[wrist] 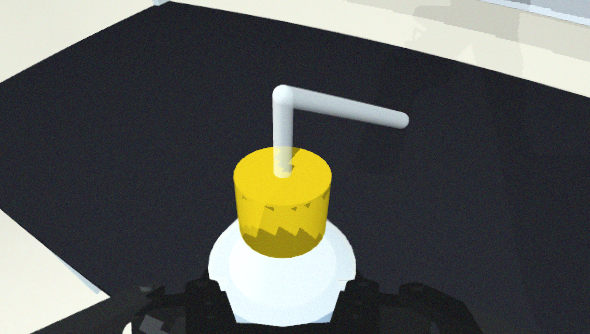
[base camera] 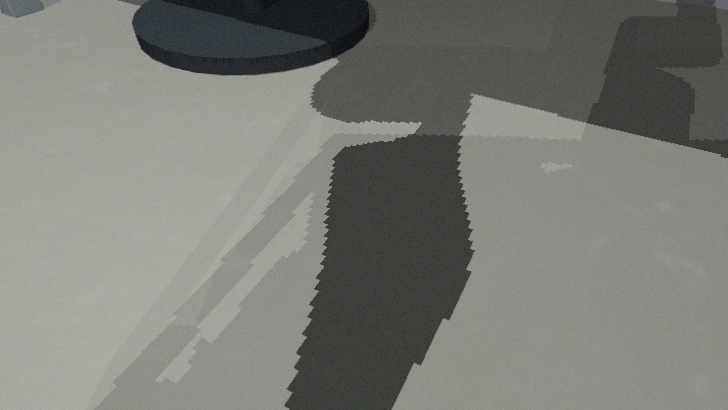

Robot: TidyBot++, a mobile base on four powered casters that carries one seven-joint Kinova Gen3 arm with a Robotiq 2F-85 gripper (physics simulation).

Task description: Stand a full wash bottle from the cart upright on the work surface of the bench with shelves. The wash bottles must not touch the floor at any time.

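Places are measured from the arm's base along level axes (x ahead, y left, z up), in millimetres.
Pixels of known places: gripper, fingertip midpoint: (wrist: 282,276).
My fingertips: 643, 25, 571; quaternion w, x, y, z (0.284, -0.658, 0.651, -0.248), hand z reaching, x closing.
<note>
Behind a point stands the place of what it marks, as x, y, z.
A white wash bottle with a yellow cap (wrist: 282,215) @(627, 22, 645) and a pale bent spout is in the lower middle of the wrist view, its spout pointing right. My gripper (wrist: 282,276) @(643, 25, 571) is shut on the bottle's white body below the cap, one finger on each side. The bottle looks upright relative to the gripper; its lower part and base are hidden. The black work surface (wrist: 125,125) @(1024, 330, 365) of the bench spreads beneath and behind the bottle. Whether the bottle's base touches it cannot be told. The gripper and bottle do not show in the base camera view.
A round dark stool base (base camera: 229,48) stands on the floor at the upper left of the base camera view. A grey leg's foot (base camera: 21,7) @(1034, 735, -381) shows at the top left corner. Broad shadows lie across the floor (base camera: 585,285) @(376, -202, -397). A pale wall or floor lies beyond the work surface's far edge.
</note>
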